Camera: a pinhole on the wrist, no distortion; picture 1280 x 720 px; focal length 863.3 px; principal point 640.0 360.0 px. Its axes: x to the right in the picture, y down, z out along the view. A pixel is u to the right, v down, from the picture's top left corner.
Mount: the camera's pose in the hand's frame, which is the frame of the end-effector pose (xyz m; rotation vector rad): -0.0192 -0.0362 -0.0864 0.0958 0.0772 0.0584
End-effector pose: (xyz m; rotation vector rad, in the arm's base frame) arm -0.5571 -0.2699 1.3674 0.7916 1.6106 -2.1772
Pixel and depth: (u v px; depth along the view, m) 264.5 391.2 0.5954
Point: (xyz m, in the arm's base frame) -0.5489 -0.7566 1.6839
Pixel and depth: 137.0 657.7 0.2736
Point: -0.4665 -0.4833 1.4909
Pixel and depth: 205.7 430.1 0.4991
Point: -0.5097 -0.6763 1.6426
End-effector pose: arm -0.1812 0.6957 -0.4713 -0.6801 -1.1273 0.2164
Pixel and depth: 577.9 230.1 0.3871
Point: -0.4697 0.7013 -0.3270
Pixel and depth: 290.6 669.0 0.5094
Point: -0.6507 0.8441 -0.5539
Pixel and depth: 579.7 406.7 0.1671
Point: -0.2683 0.6847 -0.4381
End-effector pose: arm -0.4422 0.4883 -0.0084 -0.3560 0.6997 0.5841
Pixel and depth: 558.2 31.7 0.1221
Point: -0.3805 0.4225 0.0373
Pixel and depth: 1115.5 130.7 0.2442
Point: -0.2176 0.5189 0.0097
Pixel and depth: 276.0 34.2 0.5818
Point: -0.1285 0.3956 0.5186
